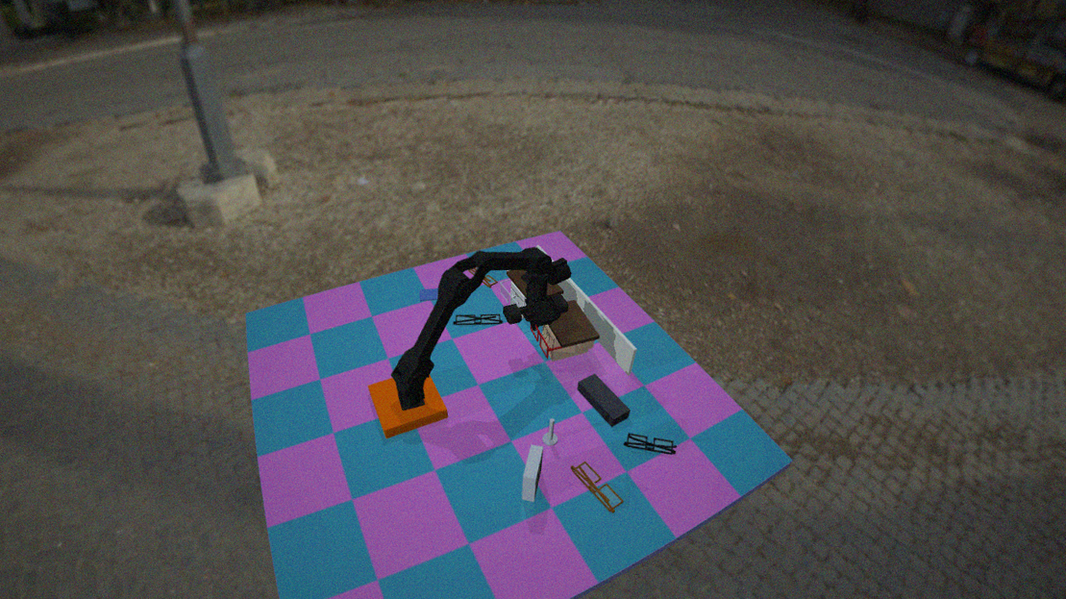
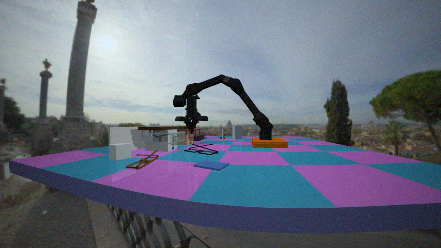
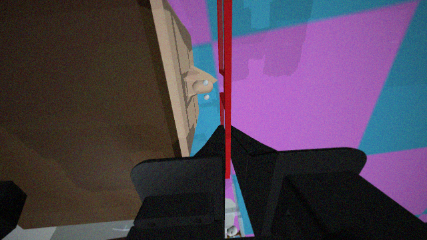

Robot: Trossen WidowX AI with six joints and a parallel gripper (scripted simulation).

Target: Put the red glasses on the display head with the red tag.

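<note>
The skin-coloured head is 70 mm ahead of my gripper tip, 40 mm to the right of it and 10 mm below it. Round my gripper tip: pale translucent head 180 mm to the left, 50 mm ahead, 10 mm below; black box 290 mm to the right, 90 mm ahead, 50 mm below; white wall 190 mm ahead, 80 mm to the left, 10 mm below.
</note>
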